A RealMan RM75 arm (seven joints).
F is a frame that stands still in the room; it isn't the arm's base.
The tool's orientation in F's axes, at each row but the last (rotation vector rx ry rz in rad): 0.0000, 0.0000, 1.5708; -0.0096, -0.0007, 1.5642; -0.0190, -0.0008, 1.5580; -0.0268, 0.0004, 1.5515; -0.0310, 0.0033, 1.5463; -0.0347, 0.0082, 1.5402; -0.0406, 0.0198, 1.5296; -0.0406, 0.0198, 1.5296; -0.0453, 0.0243, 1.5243; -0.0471, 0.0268, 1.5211
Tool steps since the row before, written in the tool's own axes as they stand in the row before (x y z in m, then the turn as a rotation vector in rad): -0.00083, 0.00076, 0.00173, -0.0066, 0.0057, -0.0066; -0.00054, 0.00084, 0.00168, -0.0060, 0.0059, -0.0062; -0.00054, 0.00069, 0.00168, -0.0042, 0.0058, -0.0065; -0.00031, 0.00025, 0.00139, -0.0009, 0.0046, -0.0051; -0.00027, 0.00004, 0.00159, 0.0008, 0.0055, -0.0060; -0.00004, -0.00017, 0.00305, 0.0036, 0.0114, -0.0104; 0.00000, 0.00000, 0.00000, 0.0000, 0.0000, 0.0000; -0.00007, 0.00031, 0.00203, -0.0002, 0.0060, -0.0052; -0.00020, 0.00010, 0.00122, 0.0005, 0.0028, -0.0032; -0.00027, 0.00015, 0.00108, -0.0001, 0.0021, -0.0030
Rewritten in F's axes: -0.00076, -0.00083, 0.00173, -0.0057, -0.0066, -0.0066; -0.00085, -0.00052, 0.00168, -0.0059, -0.0060, -0.0062; -0.00072, -0.00051, 0.00168, -0.0058, -0.0042, -0.0065; -0.00028, -0.00028, 0.00139, -0.0045, -0.0009, -0.0052; -0.00007, -0.00023, 0.00159, -0.0054, 0.0008, -0.0061; 0.00012, 0.00004, 0.00305, -0.0111, 0.0037, -0.0107; 0.00000, 0.00000, 0.00000, 0.0000, 0.0000, 0.0000; -0.00034, 0.00002, 0.00203, -0.0059, -0.0002, -0.0053; -0.00012, -0.00014, 0.00123, -0.0027, 0.0005, -0.0033; -0.00018, -0.00021, 0.00109, -0.0021, -0.0001, -0.0030
